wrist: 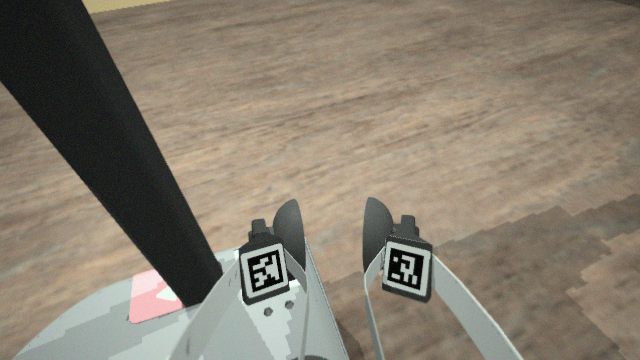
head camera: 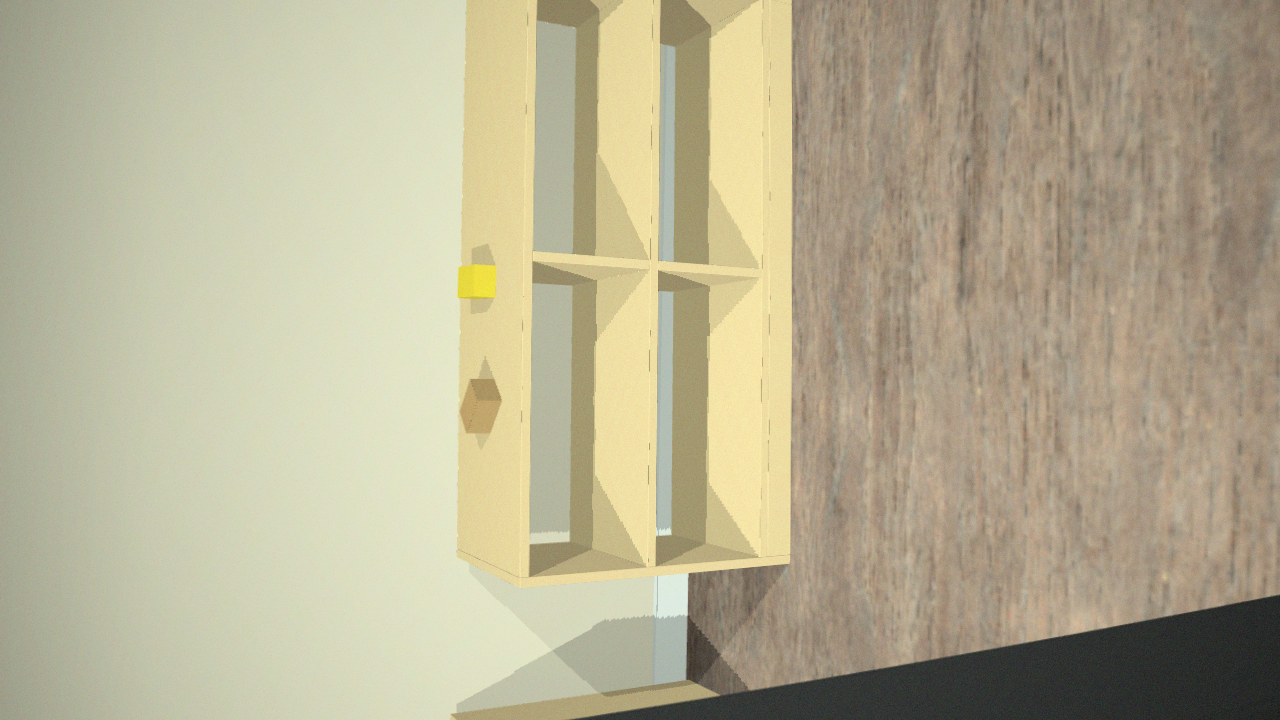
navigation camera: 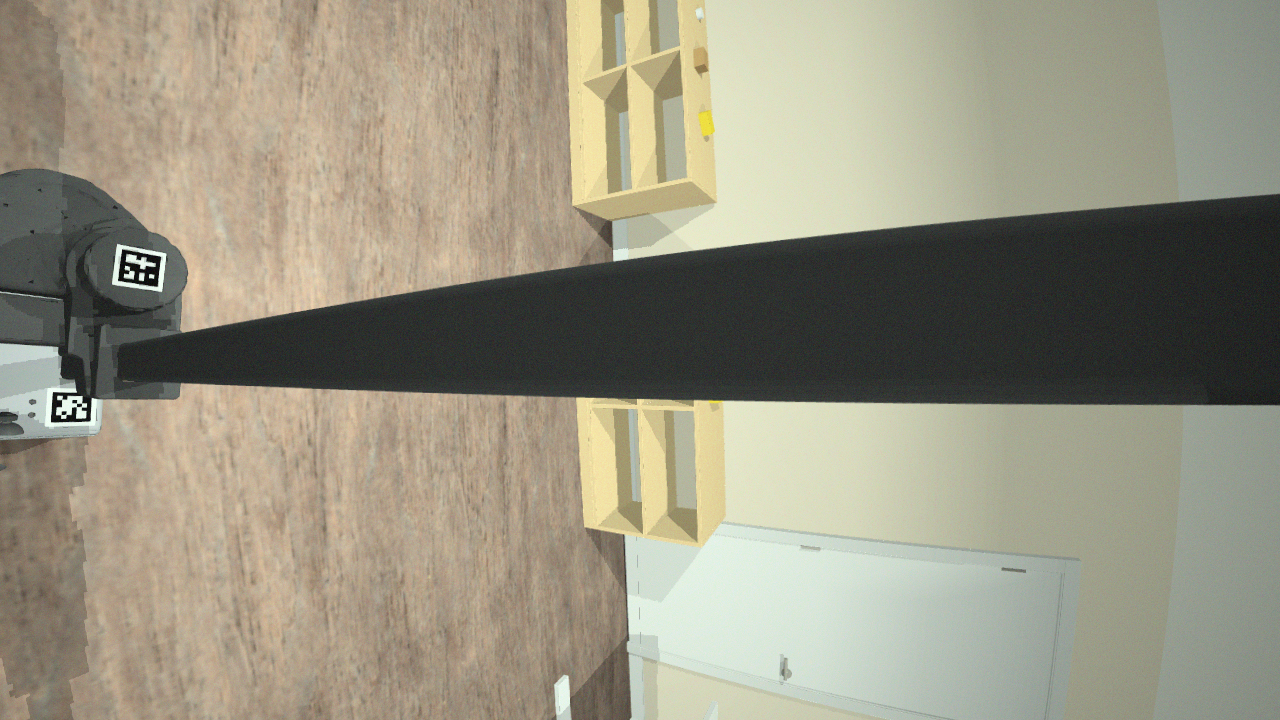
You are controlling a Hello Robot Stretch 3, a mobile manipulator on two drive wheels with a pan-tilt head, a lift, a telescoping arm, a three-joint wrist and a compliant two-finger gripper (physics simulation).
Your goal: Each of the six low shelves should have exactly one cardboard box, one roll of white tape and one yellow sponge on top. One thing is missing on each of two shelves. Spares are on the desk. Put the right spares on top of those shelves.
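Note:
I can see a white door (navigation camera: 835,620), and my own gripper (wrist: 332,224) is there to be seen too.

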